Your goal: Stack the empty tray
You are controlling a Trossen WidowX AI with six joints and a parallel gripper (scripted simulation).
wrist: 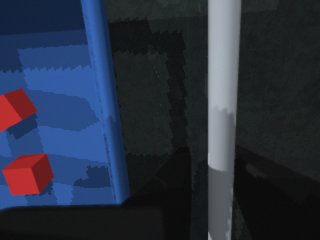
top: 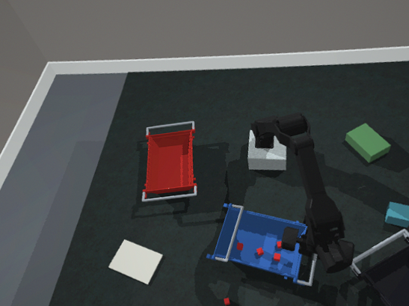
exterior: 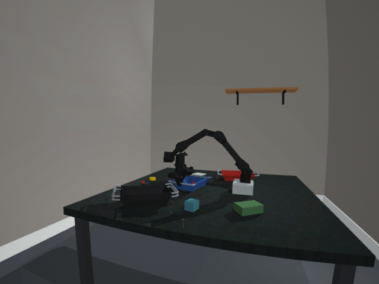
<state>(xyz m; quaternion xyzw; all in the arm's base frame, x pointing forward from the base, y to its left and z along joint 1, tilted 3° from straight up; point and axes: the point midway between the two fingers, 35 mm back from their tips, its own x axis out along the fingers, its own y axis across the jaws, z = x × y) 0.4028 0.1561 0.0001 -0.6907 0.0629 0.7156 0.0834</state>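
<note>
Right now my gripper tip is 50 cm to the left of the red tray, 32 cm past it and 1 cm below it. Also, from my gripper tip: small red cube (25 cm to the right, 14 cm ahead, 3 cm below); teal cube (25 cm to the left, 16 cm behind, 2 cm below); green block (43 cm behind, 19 cm to the left, 2 cm below).
</note>
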